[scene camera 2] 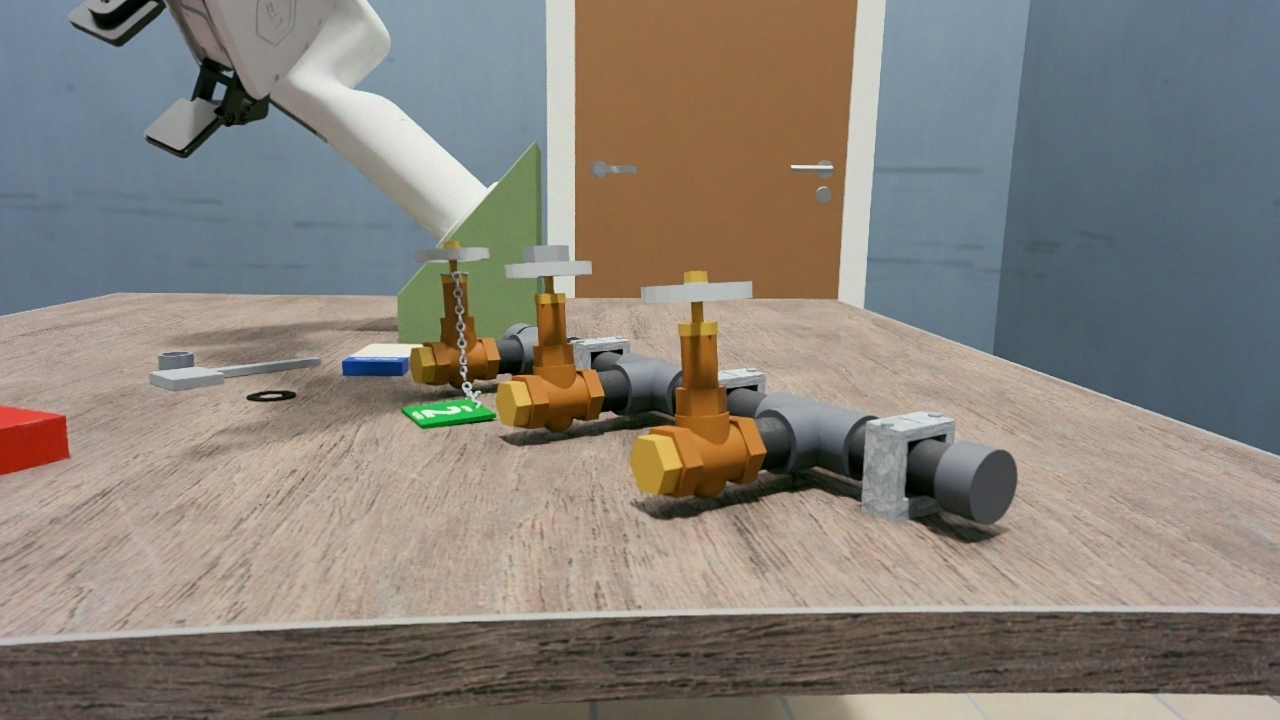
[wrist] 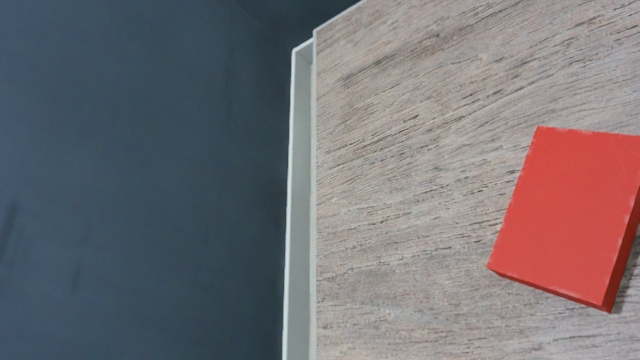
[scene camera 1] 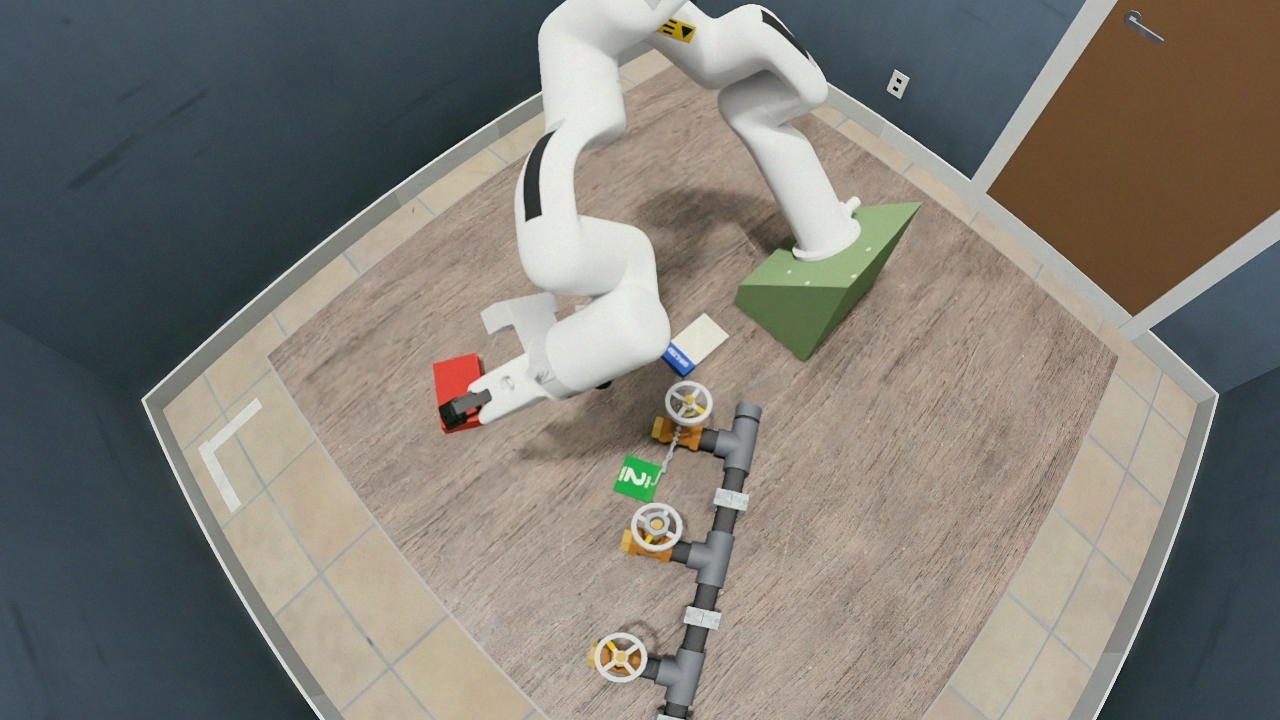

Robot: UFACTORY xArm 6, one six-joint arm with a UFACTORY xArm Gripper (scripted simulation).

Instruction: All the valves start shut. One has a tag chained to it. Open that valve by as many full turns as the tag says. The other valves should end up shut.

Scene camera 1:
my gripper: 471,408
red block: 453,377
valve handwheel: 697,387
valve handwheel: 667,509
